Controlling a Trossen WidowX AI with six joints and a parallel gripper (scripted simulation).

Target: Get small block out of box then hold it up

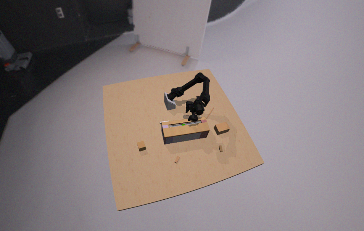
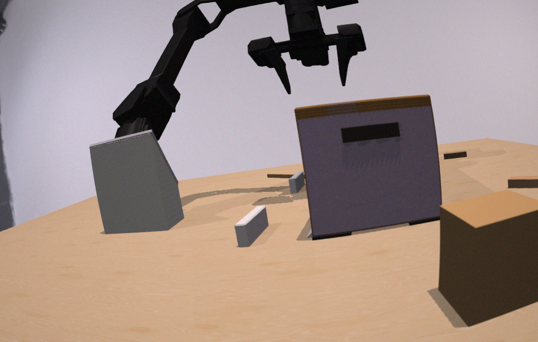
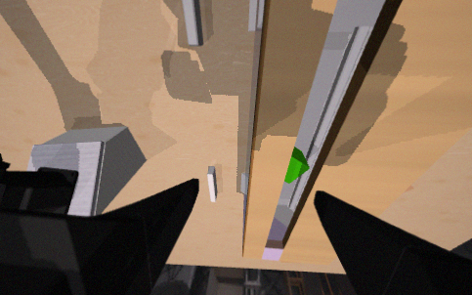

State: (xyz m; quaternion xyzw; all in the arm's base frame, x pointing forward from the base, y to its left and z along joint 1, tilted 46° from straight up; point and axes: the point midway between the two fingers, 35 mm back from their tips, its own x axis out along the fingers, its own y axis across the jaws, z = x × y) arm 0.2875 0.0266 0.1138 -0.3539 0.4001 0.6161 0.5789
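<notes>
Now: gripper tip 10 cm above the box, 3 cm to the left of it and 3 cm short of it. From my gripper tip the other things lie so: brown cube: 41 cm to the right, 13 cm below, 13 cm ahead; green block: 7 cm below, 4 cm to the right, 4 cm ahead.
</notes>
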